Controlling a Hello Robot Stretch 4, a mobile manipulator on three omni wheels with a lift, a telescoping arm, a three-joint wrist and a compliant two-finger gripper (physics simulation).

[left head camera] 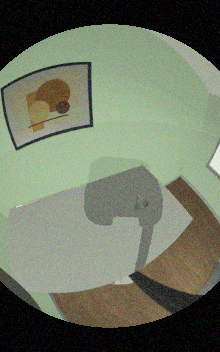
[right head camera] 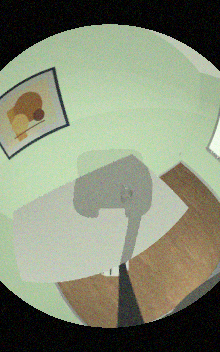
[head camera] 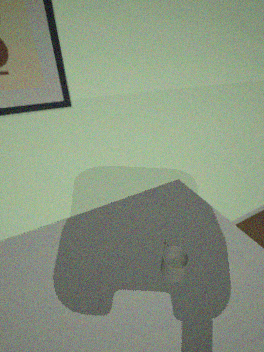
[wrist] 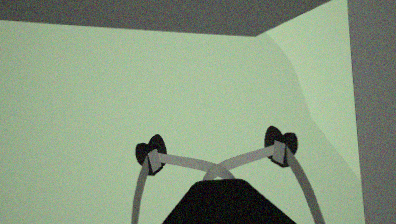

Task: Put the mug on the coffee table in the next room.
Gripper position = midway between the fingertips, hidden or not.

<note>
In view: the gripper [wrist: 214, 143] and a long white table [head camera: 97, 274].
The long white table shows as well in the left head camera view [left head camera: 90, 235], in the right head camera view [right head camera: 81, 228] and in the wrist view [wrist: 365, 30].
</note>
